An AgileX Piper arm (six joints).
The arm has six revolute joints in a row. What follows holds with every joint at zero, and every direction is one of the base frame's. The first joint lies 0.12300 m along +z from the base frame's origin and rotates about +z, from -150.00 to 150.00 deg. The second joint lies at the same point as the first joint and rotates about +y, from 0.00 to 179.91 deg. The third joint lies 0.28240 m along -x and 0.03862 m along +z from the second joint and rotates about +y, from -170.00 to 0.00 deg. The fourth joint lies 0.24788 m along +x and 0.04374 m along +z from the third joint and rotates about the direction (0.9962, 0, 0.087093), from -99.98 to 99.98 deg. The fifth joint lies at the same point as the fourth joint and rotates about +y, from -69.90 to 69.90 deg. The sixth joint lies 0.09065 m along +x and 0.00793 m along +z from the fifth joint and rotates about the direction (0.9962, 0, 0.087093), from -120.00 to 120.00 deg. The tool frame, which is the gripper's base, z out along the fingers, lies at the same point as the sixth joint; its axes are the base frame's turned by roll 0.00, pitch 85.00 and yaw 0.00 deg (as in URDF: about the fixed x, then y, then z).
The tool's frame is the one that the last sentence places.
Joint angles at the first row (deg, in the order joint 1, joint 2, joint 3, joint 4, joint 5, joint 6):
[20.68 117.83 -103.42 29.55 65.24 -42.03]
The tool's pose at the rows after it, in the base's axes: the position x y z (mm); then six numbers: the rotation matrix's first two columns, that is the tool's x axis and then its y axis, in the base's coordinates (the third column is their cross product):
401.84, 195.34, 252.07, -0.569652, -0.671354, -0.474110, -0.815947, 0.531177, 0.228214
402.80, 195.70, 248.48, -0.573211, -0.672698, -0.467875, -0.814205, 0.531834, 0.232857
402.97, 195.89, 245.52, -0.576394, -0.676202, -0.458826, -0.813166, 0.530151, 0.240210
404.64, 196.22, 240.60, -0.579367, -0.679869, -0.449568, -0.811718, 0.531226, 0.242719
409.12, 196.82, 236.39, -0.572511, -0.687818, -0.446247, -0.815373, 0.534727, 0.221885
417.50, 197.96, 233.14, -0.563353, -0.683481, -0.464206, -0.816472, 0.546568, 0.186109
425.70, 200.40, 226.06, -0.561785, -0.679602, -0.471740, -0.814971, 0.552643, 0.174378
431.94, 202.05, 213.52, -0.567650, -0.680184, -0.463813, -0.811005, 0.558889, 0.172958
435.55, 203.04, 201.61, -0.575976, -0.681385, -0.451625, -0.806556, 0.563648, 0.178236
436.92, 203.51, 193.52, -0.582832, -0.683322, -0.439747, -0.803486, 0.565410, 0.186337
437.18, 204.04, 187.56, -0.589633, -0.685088, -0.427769, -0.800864, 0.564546, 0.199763
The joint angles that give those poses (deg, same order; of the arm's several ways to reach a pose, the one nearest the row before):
[20.68 118.64 -103.42 29.65 65.08 -42.03]
[20.68 119.10 -103.42 29.65 65.08 -42.03]
[20.68 119.47 -103.42 29.65 65.45 -42.03]
[20.68 120.16 -103.56 29.43 65.45 -42.03]
[20.76 121.16 -104.45 28.25 64.84 -42.03]
[20.76 122.45 -105.91 27.27 62.79 -42.03]
[20.77 124.41 -107.69 27.05 61.75 -42.03]
[20.76 126.45 -108.54 26.77 60.85 -42.03]
[20.77 128.04 -108.78 26.65 60.24 -42.03]
[20.77 129.01 -108.78 26.65 60.11 -42.03]
[20.76 129.73 -108.80 26.88 60.46 -42.03]

